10 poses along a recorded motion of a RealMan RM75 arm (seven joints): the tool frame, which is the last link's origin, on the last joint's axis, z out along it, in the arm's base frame.
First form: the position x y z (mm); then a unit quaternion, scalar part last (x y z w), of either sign.
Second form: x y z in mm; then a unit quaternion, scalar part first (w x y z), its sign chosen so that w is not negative. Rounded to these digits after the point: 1 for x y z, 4 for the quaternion.
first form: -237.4 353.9 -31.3 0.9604 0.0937 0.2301 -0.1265
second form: -237.4 353.9 -31.3 0.1265 -0.9604 -0.0937 -0.2301
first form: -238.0 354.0 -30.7 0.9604 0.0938 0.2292 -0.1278
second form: -238.0 354.0 -30.7 0.1278 -0.9604 -0.0938 -0.2292
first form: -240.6 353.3 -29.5 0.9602 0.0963 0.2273 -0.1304
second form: -240.6 353.3 -29.5 0.1304 -0.9602 -0.0963 -0.2273
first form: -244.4 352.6 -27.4 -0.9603 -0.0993 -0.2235 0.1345
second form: -244.4 352.6 -27.4 0.1345 -0.9603 -0.0993 -0.2235
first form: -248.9 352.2 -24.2 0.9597 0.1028 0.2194 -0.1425
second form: -248.9 352.2 -24.2 0.1425 -0.9597 -0.1028 -0.2194
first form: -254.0 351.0 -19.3 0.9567 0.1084 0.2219 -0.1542
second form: -254.0 351.0 -19.3 0.1542 -0.9567 -0.1084 -0.2219
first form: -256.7 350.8 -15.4 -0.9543 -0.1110 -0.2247 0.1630
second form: -256.7 350.8 -15.4 0.1630 -0.9543 -0.1110 -0.2247
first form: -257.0 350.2 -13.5 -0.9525 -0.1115 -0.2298 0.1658
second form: -257.0 350.2 -13.5 0.1658 -0.9525 -0.1115 -0.2298
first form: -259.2 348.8 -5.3 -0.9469 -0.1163 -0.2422 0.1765
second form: -259.2 348.8 -5.3 0.1765 -0.9469 -0.1163 -0.2422
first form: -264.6 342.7 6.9 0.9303 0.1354 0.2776 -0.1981
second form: -264.6 342.7 6.9 0.1981 -0.9303 -0.1354 -0.2776
